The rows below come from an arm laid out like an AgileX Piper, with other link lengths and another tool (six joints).
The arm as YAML. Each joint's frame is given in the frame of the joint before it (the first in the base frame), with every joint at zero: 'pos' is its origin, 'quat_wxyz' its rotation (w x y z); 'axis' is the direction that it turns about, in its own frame. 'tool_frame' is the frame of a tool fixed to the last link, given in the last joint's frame.
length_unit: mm
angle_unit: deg
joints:
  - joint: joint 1
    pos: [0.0, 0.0, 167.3]
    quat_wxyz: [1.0, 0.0, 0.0, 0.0]
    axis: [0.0, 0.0, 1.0]
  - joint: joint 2
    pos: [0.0, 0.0, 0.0]
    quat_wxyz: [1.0, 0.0, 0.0, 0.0]
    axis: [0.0, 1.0, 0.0]
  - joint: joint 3
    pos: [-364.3, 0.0, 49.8]
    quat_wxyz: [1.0, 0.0, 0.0, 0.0]
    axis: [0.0, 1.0, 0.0]
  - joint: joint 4
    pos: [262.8, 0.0, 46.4]
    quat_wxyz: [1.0, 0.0, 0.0, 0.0]
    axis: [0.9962, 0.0, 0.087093]
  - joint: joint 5
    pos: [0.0, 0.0, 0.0]
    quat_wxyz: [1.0, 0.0, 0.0, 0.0]
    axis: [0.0, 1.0, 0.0]
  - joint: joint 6
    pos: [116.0, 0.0, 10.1]
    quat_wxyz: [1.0, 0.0, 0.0, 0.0]
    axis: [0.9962, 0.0, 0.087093]
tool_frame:
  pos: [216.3, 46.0, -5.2]
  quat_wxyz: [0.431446, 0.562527, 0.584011, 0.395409]
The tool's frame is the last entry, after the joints.
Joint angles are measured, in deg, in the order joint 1, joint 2, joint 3, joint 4, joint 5, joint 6. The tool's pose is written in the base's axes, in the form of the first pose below.
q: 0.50 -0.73 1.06 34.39 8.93 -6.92
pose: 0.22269 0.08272 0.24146 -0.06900 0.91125 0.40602 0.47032 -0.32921 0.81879
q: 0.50 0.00 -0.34 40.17 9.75 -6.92
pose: 0.22123 0.08953 0.25767 -0.08423 0.86496 0.49472 0.47715 -0.40085 0.78208
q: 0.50 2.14 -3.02 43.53 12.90 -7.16
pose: 0.21843 0.10367 0.26854 -0.10405 0.83489 0.54049 0.51856 -0.41818 0.74580
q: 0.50 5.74 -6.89 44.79 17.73 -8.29
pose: 0.21465 0.12327 0.27554 -0.12780 0.82986 0.54315 0.58169 -0.38085 0.71875
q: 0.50 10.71 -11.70 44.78 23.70 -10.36
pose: 0.21011 0.14534 0.27916 -0.15766 0.84151 0.51672 0.65603 -0.30184 0.69175
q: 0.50 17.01 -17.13 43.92 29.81 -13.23
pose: 0.20717 0.16484 0.28037 -0.19255 0.86078 0.47115 0.72780 -0.19678 0.65695
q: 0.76 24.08 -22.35 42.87 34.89 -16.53
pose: 0.20795 0.17925 0.27904 -0.23107 0.87624 0.42286 0.78698 -0.08722 0.61078
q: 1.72 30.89 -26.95 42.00 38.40 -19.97
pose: 0.21141 0.19033 0.27779 -0.28002 0.88218 0.37861 0.82405 0.01856 0.56621
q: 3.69 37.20 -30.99 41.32 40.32 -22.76
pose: 0.21709 0.20101 0.27805 -0.33510 0.87630 0.34614 0.84164 0.11327 0.52803
